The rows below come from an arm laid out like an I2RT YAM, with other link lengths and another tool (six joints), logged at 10 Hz.
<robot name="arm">
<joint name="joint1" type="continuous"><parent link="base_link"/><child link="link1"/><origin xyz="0 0 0.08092"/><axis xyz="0 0 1"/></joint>
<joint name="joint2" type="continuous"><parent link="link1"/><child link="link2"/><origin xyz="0.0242 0.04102 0.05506"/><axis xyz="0 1 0"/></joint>
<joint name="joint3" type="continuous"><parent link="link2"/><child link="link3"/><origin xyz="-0.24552 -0.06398 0"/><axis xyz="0 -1 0"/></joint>
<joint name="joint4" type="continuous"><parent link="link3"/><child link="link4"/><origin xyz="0.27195 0.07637 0.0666"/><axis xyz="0 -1 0"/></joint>
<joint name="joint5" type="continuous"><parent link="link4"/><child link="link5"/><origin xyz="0.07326 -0.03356 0.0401"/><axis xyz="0 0 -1"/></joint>
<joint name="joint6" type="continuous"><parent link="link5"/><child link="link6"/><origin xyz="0.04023 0 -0.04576"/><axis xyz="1 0 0"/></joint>
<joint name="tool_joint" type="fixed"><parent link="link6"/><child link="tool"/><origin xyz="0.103 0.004 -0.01" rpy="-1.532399 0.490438 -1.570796"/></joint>
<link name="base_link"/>
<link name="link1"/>
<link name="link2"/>
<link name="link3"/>
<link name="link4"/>
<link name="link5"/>
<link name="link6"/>
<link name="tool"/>
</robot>
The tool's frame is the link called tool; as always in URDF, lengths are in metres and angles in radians. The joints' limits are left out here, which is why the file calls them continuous.
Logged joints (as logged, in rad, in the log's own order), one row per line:
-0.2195 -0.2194 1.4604 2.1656 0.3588 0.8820
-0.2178 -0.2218 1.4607 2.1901 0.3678 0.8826
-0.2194 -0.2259 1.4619 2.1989 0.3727 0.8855
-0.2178 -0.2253 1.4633 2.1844 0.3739 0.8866
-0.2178 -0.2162 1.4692 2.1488 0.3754 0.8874
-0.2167 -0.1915 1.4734 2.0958 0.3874 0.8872
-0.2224 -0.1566 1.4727 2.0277 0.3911 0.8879
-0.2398 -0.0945 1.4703 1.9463 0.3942 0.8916
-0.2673 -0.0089 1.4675 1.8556 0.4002 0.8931
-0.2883 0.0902 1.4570 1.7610 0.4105 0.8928
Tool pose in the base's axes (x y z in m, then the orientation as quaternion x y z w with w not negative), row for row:
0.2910 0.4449 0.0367 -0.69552 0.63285 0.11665 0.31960
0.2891 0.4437 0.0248 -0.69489 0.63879 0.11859 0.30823
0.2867 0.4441 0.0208 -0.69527 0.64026 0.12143 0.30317
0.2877 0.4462 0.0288 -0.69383 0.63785 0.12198 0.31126
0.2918 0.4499 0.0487 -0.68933 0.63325 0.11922 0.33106
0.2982 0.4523 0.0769 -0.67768 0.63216 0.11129 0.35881
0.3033 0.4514 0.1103 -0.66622 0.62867 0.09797 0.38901
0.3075 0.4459 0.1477 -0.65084 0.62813 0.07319 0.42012
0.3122 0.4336 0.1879 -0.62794 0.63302 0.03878 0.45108
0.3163 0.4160 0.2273 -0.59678 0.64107 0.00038 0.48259
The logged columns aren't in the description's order. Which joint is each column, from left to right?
Columns, left to right: joint4, joint5, joint3, joint2, joint6, joint1.
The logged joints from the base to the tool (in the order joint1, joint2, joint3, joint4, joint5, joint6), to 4 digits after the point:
0.8820 2.1656 1.4604 -0.2195 -0.2194 0.3588
0.8826 2.1901 1.4607 -0.2178 -0.2218 0.3678
0.8855 2.1989 1.4619 -0.2194 -0.2259 0.3727
0.8866 2.1844 1.4633 -0.2178 -0.2253 0.3739
0.8874 2.1488 1.4692 -0.2178 -0.2162 0.3754
0.8872 2.0958 1.4734 -0.2167 -0.1915 0.3874
0.8879 2.0277 1.4727 -0.2224 -0.1566 0.3911
0.8916 1.9463 1.4703 -0.2398 -0.0945 0.3942
0.8931 1.8556 1.4675 -0.2673 -0.0089 0.4002
0.8928 1.7610 1.4570 -0.2883 0.0902 0.4105

